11 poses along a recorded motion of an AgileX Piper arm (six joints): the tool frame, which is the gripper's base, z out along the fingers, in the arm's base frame.
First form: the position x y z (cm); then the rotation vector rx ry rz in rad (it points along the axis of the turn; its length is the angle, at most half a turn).
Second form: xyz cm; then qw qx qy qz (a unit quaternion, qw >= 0). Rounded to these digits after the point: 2 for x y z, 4 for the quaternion.
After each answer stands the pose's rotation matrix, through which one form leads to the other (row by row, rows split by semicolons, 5 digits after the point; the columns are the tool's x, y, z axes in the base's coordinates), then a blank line. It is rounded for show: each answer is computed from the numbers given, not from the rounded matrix.
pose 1, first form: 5.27 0.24 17.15 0.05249 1.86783 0.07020
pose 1, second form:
5.27 0.24 17.15 0.5939 0.0226 0.8037 0.0302
-0.29363 0.00043 0.95592; 0.07218 0.99716 0.02173; -0.95319 0.07538 -0.29283

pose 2, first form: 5.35 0.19 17.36 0.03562 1.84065 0.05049
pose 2, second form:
5.35 0.19 17.36 0.6051 0.0154 0.7957 0.0218
-0.26712 -0.00191 0.96366; 0.05092 0.99857 0.01610; -0.96232 0.05337 -0.26664

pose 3, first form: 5.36 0.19 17.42 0.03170 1.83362 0.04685
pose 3, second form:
5.36 0.19 17.42 0.6080 0.0137 0.7936 0.0203
-0.26027 -0.00288 0.96553; 0.04643 0.99880 0.01550; -0.96442 0.04886 -0.25983

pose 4, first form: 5.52 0.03 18.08 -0.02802 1.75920 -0.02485
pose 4, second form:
5.52 0.03 18.08 0.6373 -0.0123 0.7704 -0.0109
-0.18738 -0.00504 0.98227; -0.03278 0.99946 -0.00113; -0.98174 -0.03241 -0.18745

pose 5, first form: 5.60 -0.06 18.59 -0.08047 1.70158 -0.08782
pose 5, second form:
5.60 -0.06 18.59 0.6578 -0.0355 0.7513 -0.0388
-0.13201 -0.00238 0.99125; -0.10441 0.99447 -0.01152; -0.98573 -0.10502 -0.13153

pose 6, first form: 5.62 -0.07 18.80 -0.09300 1.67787 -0.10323
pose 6, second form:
5.62 -0.07 18.80 0.6661 -0.0412 0.7433 -0.0457
-0.10918 -0.00032 0.99402; -0.12217 0.99242 -0.01310; -0.98649 -0.12287 -0.10839

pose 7, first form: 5.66 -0.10 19.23 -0.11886 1.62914 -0.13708
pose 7, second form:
5.66 -0.10 19.23 0.6825 -0.0530 0.7264 -0.0611
-0.06275 0.00644 0.99801; -0.16042 0.98691 -0.01645; -0.98505 -0.16113 -0.06089

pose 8, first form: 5.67 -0.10 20.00 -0.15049 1.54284 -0.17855
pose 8, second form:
5.67 -0.10 20.00 0.7108 -0.0678 0.6955 -0.0805
0.01959 0.02005 0.99961; -0.20879 0.97784 -0.01552; -0.97777 -0.20840 0.02334

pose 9, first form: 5.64 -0.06 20.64 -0.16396 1.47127 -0.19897
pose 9, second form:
5.64 -0.06 20.64 0.7338 -0.0746 0.6691 -0.0905
0.08815 0.03302 0.99556; -0.23260 0.97250 -0.01166; -0.96857 -0.23054 0.09341

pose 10, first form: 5.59 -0.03 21.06 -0.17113 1.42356 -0.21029
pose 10, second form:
5.59 -0.03 21.06 0.7488 -0.0783 0.6511 -0.0962
0.13360 0.04211 0.99014; -0.24597 0.96924 -0.00803; -0.96003 -0.24247 0.13985

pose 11, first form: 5.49 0.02 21.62 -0.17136 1.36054 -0.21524
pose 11, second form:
5.49 0.02 21.62 0.7687 -0.0790 0.6270 -0.0992
0.19417 0.05347 0.97951; -0.25150 0.96785 -0.00297; -0.94818 -0.24577 0.20138

